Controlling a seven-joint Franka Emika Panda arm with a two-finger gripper.
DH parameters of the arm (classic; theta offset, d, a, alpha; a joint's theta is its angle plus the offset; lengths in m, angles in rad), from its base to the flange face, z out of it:
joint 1: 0 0.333 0 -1.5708
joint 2: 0 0 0 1.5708
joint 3: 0 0.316 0.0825 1.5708
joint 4: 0 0 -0.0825 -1.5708
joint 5: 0 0.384 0 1.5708
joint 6: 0 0 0.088 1.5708
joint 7: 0 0.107 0 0
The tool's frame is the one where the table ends.
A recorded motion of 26 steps. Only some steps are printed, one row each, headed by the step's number.
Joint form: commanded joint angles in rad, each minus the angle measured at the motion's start. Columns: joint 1, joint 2, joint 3, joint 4, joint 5, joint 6, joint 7.
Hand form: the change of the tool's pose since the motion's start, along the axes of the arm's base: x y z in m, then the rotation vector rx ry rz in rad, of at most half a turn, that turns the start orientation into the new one. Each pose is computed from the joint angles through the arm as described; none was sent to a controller.
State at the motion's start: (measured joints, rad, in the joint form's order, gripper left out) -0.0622 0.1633 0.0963 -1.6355 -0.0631 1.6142 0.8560
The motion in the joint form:
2: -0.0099 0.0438 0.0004 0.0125 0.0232 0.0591 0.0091
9: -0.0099 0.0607 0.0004 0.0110 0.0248 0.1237 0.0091
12: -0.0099 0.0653 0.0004 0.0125 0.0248 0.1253 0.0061
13: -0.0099 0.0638 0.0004 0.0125 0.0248 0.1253 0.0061
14: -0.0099 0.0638 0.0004 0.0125 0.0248 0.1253 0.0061
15: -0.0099 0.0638 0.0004 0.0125 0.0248 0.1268 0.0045
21: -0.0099 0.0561 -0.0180 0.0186 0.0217 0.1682 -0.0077
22: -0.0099 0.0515 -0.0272 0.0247 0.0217 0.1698 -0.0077
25: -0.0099 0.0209 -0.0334 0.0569 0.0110 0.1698 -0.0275
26: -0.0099 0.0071 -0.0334 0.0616 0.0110 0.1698 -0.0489
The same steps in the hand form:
2: 0.0159 -0.0035 -0.0165 0.0267 -0.0275 -0.0224
9: 0.0258 -0.0032 -0.0228 0.0321 -0.0735 -0.0211
12: 0.0269 -0.0033 -0.0248 0.0329 -0.0719 -0.0182
13: 0.0267 -0.0032 -0.0239 0.0328 -0.0734 -0.0182
14: 0.0267 -0.0032 -0.0239 0.0328 -0.0734 -0.0182
15: 0.0268 -0.0032 -0.0237 0.0331 -0.0749 -0.0165
21: 0.0313 -0.0138 -0.0130 0.0278 -0.1297 -0.0197
22: 0.0315 -0.0191 -0.0072 0.0251 -0.1419 -0.0284
25: 0.0295 -0.0234 0.0273 0.0132 -0.2039 -0.0110
26: 0.0271 -0.0232 0.0381 0.0138 -0.2213 0.0105

